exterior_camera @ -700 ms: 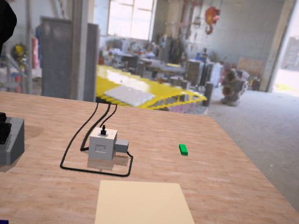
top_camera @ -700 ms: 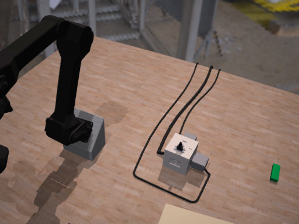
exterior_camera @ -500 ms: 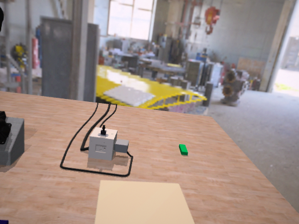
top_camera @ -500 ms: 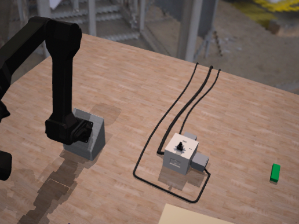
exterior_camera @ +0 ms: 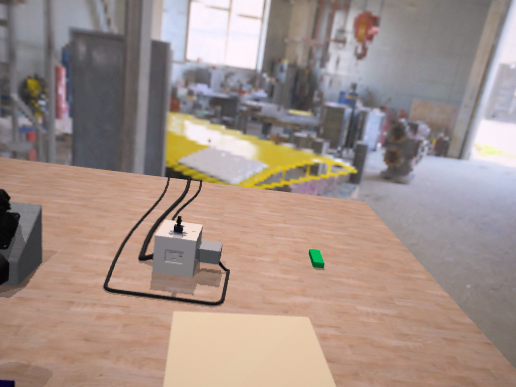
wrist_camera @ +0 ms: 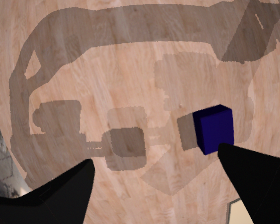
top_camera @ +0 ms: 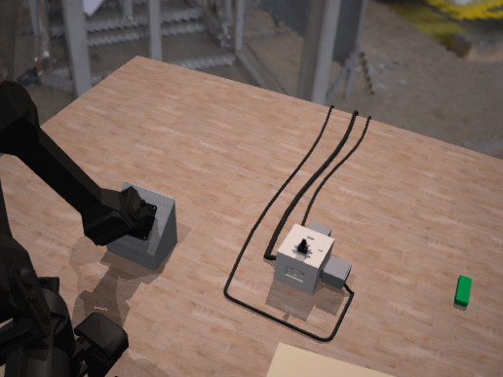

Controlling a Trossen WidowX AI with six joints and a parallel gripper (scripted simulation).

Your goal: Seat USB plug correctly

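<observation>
The black USB plug is 19 cm ahead of my gripper tip and 39 cm to the left of it. Round my gripper tip: USB socket (19 cm ahead, 40 cm to the left, 2 cm below); then pale mat (32 cm ahead, 18 cm to the left, 8 cm below); then green block (50 cm ahead, 48 cm to the left, 8 cm below).
</observation>
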